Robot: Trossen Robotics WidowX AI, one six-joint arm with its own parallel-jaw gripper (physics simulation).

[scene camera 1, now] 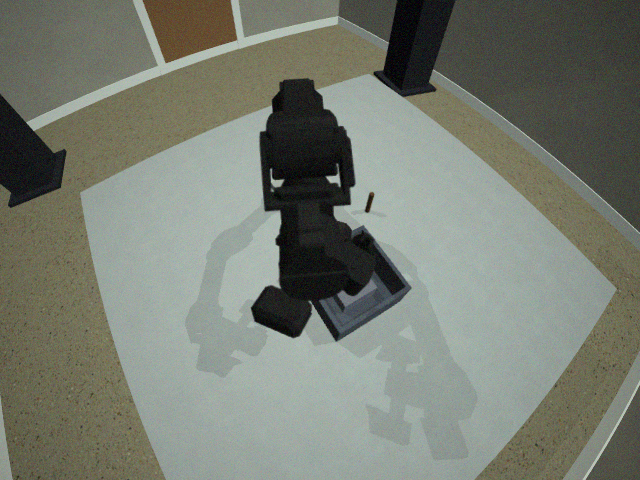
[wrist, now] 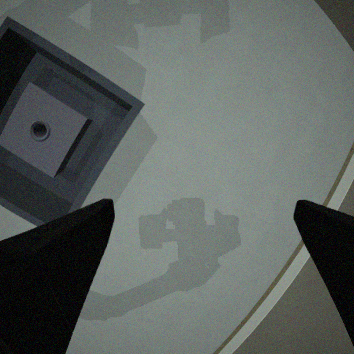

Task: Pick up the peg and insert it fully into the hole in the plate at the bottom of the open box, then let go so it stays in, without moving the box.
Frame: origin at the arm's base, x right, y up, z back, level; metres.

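Seen in the pictures: gripper, fingertip midpoint: (scene camera 1: 308, 304) (wrist: 206, 209).
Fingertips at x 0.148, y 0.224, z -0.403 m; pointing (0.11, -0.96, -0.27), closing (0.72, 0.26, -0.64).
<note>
Offsets run from my fingertips to a thing's top centre. Level surfaces: height alone.
The thin brown peg @(dx -0.295, dy -0.173, dz +0.260 m) (scene camera 1: 369, 202) stands upright on the pale surface, behind the box in the scene view; it does not show in the wrist view. The open blue-grey box @(dx -0.134, dy -0.155, dz +0.067 m) (scene camera 1: 373, 312) (wrist: 75, 61) sits at an angle, partly hidden by the arm in the scene view. The light plate @(dx -0.134, dy -0.192, dz +0.067 m) (scene camera 1: 360, 291) (wrist: 57, 114) lies at its bottom, with a round hole (wrist: 39, 131) that shows empty in the wrist view. My gripper (scene camera 1: 319, 289) (wrist: 206, 209) is open and empty, raised above the surface beside the box, away from the peg. Its fingertips are hard to make out in the scene view.
The dark arm (scene camera 1: 305, 149) stretches over the pale surface @(dy -0.253 m) (scene camera 1: 480, 268) and covers one side of the box. Dark pillars (scene camera 1: 416, 46) (scene camera 1: 25, 155) stand beyond the surface. Shadows of the arm fall on both sides.
</note>
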